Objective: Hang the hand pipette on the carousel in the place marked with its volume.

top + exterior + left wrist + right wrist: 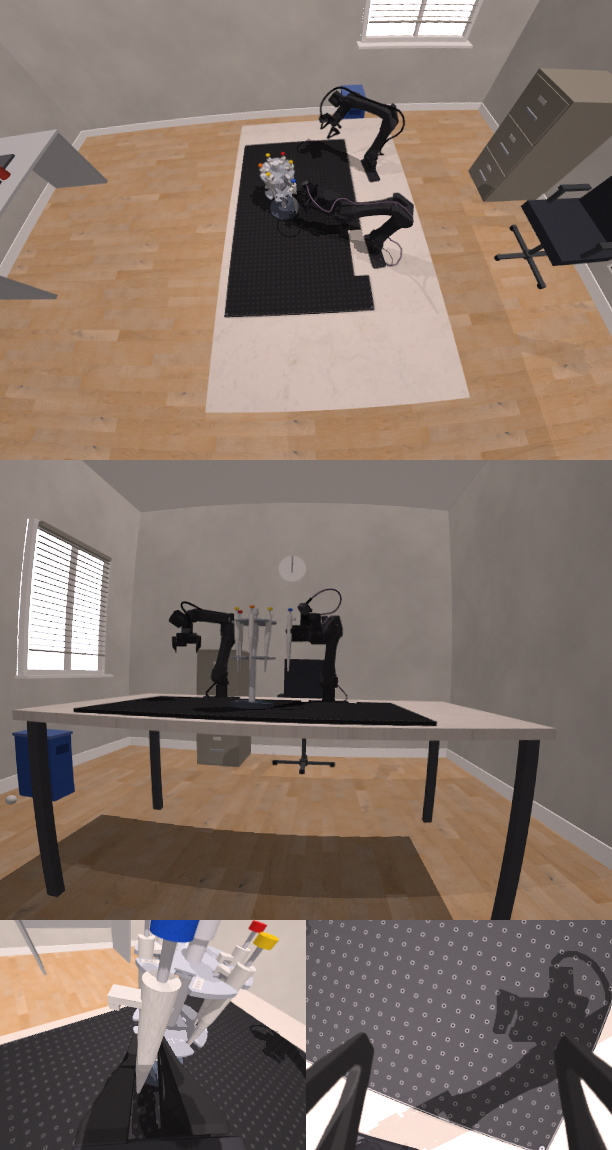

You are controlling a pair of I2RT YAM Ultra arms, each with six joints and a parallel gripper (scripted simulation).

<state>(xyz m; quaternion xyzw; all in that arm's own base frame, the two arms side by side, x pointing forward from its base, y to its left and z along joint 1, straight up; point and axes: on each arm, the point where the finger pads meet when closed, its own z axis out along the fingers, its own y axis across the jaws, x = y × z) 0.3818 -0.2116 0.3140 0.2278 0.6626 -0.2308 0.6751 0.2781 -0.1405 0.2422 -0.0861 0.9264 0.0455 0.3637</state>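
Right now the hand pipette is 3 cm below my left hand, 1 cm to the left of it and 1 cm ahead of it.
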